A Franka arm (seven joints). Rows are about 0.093 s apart.
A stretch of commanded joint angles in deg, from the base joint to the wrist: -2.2, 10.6, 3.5, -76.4, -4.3, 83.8, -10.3; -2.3, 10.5, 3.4, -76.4, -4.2, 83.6, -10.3; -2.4, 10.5, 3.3, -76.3, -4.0, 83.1, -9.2; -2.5, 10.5, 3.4, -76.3, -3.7, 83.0, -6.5; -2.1, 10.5, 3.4, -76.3, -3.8, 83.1, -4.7; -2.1, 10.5, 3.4, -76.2, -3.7, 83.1, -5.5; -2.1, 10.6, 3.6, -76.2, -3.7, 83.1, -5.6; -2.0, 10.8, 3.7, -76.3, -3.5, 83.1, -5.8; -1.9, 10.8, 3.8, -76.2, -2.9, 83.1, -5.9; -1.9, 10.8, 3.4, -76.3, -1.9, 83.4, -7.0; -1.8, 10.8, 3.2, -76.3, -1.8, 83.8, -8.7
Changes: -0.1, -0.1, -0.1, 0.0, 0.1, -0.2, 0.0; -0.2, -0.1, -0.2, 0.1, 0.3, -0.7, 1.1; -0.3, -0.1, -0.1, 0.1, 0.6, -0.8, 3.8; 0.1, -0.1, -0.1, 0.1, 0.5, -0.7, 5.6; 0.1, -0.1, -0.1, 0.2, 0.6, -0.7, 4.8; 0.1, 0.0, 0.1, 0.2, 0.6, -0.7, 4.7; 0.2, 0.2, 0.2, 0.1, 0.8, -0.7, 4.5; 0.3, 0.2, 0.3, 0.2, 1.4, -0.7, 4.4; 0.3, 0.2, -0.1, 0.1, 2.4, -0.4, 3.3; 0.4, 0.2, -0.3, 0.1, 2.5, 0.0, 1.6
